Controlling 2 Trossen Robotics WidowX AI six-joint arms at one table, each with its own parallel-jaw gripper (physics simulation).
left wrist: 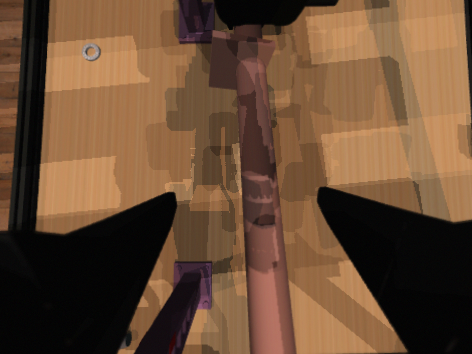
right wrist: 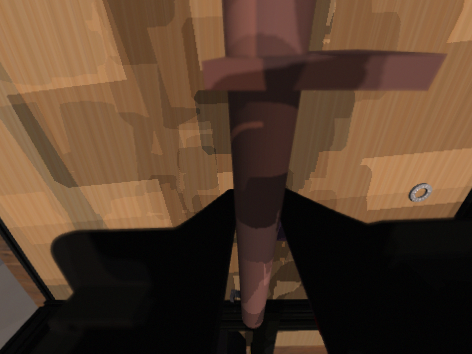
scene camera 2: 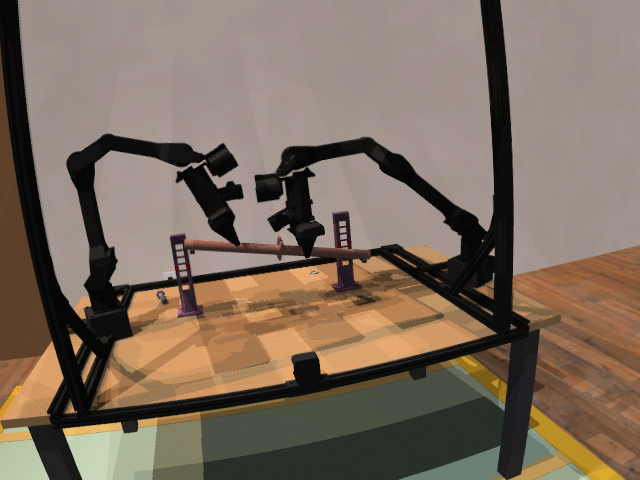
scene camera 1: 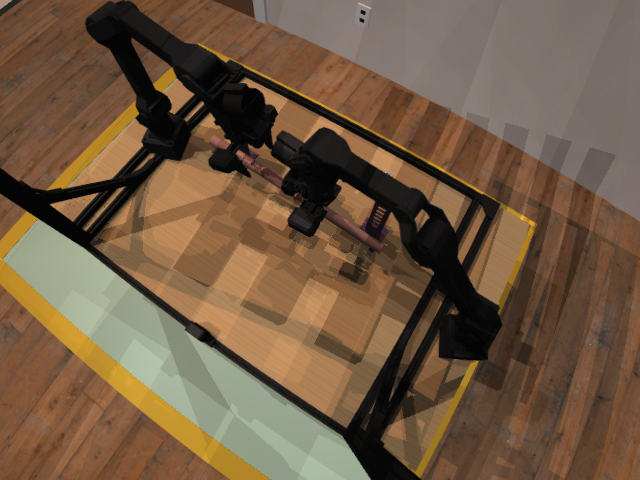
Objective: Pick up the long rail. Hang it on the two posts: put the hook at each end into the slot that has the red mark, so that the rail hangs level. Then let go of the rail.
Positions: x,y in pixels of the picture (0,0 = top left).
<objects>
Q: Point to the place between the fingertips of my right gripper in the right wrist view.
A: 255,195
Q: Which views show my left gripper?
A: The left wrist view, scene camera 2 and scene camera 1 only.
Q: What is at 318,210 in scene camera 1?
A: My right gripper.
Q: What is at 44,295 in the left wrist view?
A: My left gripper.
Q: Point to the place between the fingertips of my right gripper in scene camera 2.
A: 306,256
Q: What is my right gripper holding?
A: A pink rail.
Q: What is my left gripper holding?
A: Nothing.
</objects>
